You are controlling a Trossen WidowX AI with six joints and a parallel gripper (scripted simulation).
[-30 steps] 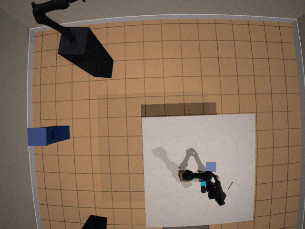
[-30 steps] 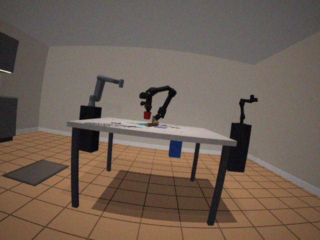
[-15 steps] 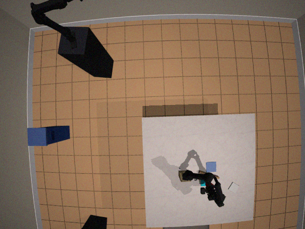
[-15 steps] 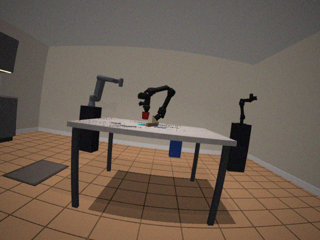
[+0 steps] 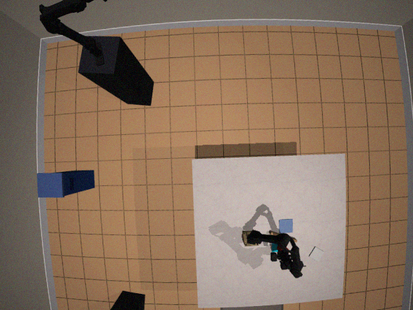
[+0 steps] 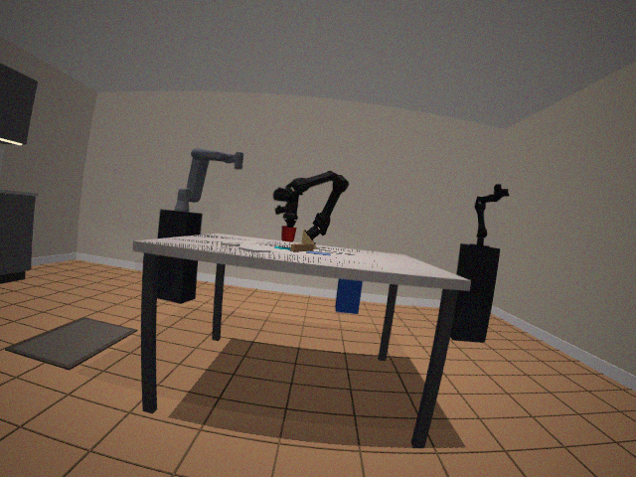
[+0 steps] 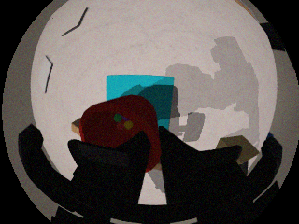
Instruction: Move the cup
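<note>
My gripper tip is 8 cm above the cyan pad, 3 cm short of it and 1 cm to the right of it. Round my gripper tip: low wooden bar: 9 cm to the left, 7 cm below, 5 cm ahead; then pale blue pad: 17 cm to the left, 8 cm below, 7 cm ahead; then red cup: 3 cm ahead.
</note>
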